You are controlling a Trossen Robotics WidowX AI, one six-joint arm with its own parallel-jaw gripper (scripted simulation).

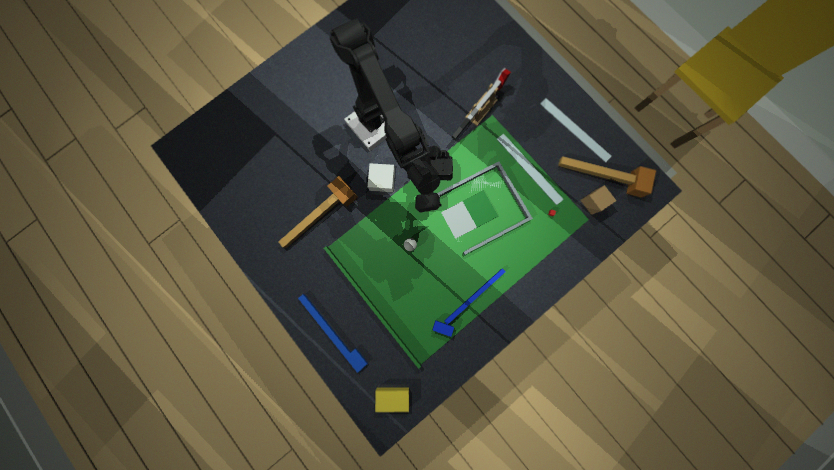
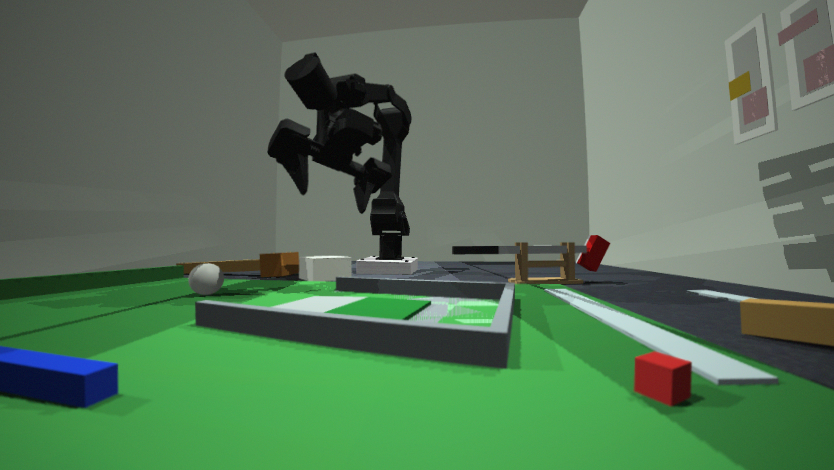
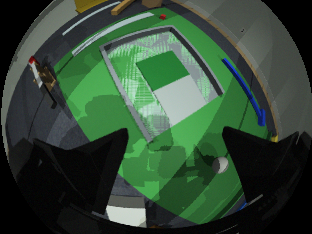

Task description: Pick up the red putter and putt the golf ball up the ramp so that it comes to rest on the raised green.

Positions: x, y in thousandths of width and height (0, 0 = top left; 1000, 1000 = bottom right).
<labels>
my gripper: image 1 528, 410; image 2 402, 433; image 3 572, 566
white block: image 1 457, 378; image 2 385, 571; image 3 380, 887
</labels>
